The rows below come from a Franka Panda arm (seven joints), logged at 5 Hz.
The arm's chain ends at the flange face. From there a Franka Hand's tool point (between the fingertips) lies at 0.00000 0.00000 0.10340 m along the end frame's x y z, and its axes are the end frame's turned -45 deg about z.
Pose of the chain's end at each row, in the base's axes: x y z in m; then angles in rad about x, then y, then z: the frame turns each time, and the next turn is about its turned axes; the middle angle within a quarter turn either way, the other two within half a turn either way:
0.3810 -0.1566 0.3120 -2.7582 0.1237 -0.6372
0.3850 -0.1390 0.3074 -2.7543 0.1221 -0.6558
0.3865 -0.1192 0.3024 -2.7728 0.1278 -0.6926
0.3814 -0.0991 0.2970 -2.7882 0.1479 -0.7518
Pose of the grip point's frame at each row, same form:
0.3938 -0.1182 0.2168 -2.7582 0.1237 -1.4226
0.3976 -0.1002 0.2124 -2.7543 0.1221 -1.4412
0.3997 -0.0822 0.2067 -2.7728 0.1278 -1.4780
0.3966 -0.0637 0.2010 -2.7882 0.1479 -1.5372

